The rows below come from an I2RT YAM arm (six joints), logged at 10 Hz.
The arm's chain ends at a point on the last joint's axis. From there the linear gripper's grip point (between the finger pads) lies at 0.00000 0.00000 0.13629 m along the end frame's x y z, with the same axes.
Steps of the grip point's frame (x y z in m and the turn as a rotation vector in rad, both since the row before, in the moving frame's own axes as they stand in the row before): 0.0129, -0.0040, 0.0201, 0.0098, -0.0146, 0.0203; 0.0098, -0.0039, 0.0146, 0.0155, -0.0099, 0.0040; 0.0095, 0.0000, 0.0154, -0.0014, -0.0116, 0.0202; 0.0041, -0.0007, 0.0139, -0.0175, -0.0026, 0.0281; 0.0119, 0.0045, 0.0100, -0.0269, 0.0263, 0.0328; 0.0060, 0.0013, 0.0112, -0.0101, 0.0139, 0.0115; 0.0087, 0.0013, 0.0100, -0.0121, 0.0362, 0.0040; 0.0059, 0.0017, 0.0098, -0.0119, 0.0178, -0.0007; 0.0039, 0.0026, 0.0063, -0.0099, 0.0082, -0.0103; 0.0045, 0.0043, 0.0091, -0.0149, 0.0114, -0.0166
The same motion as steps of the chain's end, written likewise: 0.0149, -0.0026, 0.0201, 0.0098, -0.0146, 0.0203; 0.0111, -0.0018, 0.0146, 0.0155, -0.0099, 0.0040; 0.0111, -0.0002, 0.0154, -0.0014, -0.0116, 0.0202; 0.0045, -0.0031, 0.0139, -0.0175, -0.0026, 0.0281; 0.0084, 0.0008, 0.0101, -0.0269, 0.0263, 0.0328; 0.0041, -0.0001, 0.0112, -0.0101, 0.0139, 0.0115; 0.0038, -0.0004, 0.0101, -0.0121, 0.0362, 0.0040; 0.0035, 0.0001, 0.0098, -0.0119, 0.0178, -0.0007; 0.0028, 0.0013, 0.0063, -0.0099, 0.0082, -0.0103; 0.0029, 0.0023, 0.0091, -0.0149, 0.0114, -0.0166
